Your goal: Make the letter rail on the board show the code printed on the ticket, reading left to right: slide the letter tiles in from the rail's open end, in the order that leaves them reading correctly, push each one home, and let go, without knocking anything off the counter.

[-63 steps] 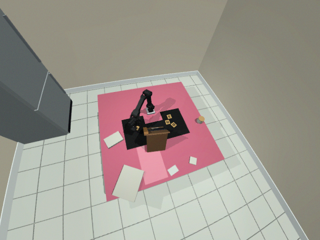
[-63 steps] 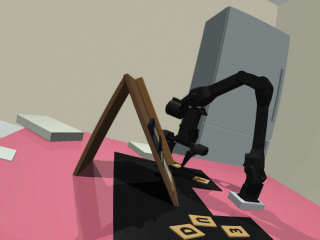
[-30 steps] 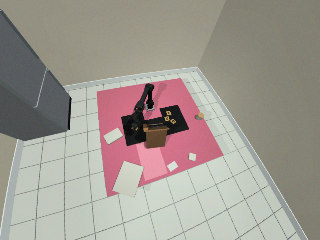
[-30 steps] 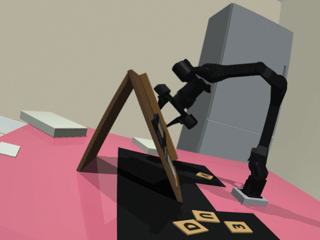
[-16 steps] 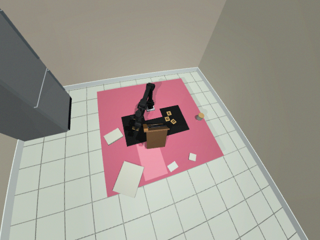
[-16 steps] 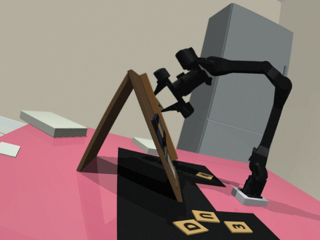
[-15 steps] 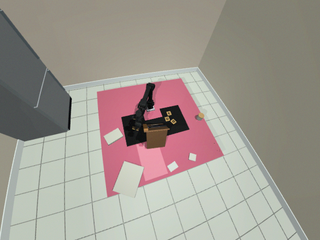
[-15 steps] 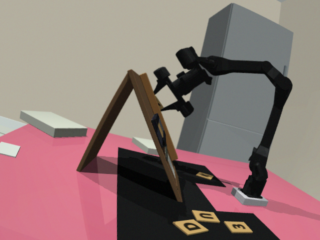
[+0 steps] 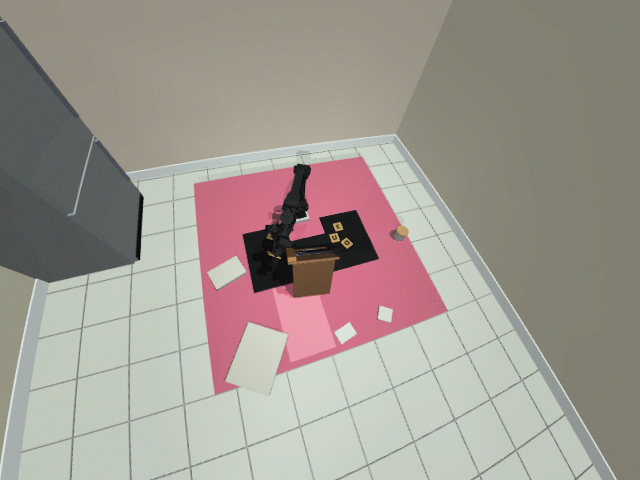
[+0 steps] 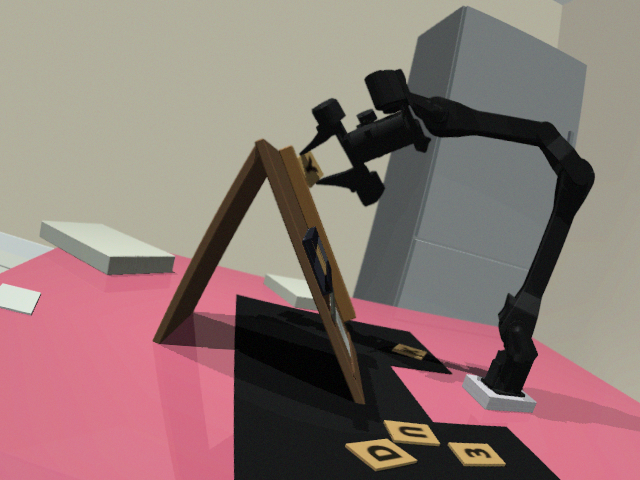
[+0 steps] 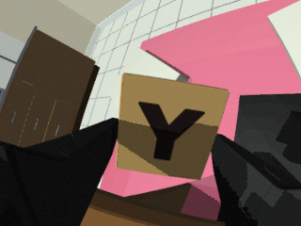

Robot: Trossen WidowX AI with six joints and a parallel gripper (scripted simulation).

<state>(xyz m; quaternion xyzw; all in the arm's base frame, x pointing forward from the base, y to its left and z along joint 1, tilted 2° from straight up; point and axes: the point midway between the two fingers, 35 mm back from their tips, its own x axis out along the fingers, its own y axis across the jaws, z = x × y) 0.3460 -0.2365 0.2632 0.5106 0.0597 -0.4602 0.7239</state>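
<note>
Right now the white ticket is 6 cm behind my gripper tip, 21 cm to the left of it and 20 cm below it. Also, from my gripper tip: black mat: 15 cm behind, 25 cm to the left, 28 cm below.
</note>
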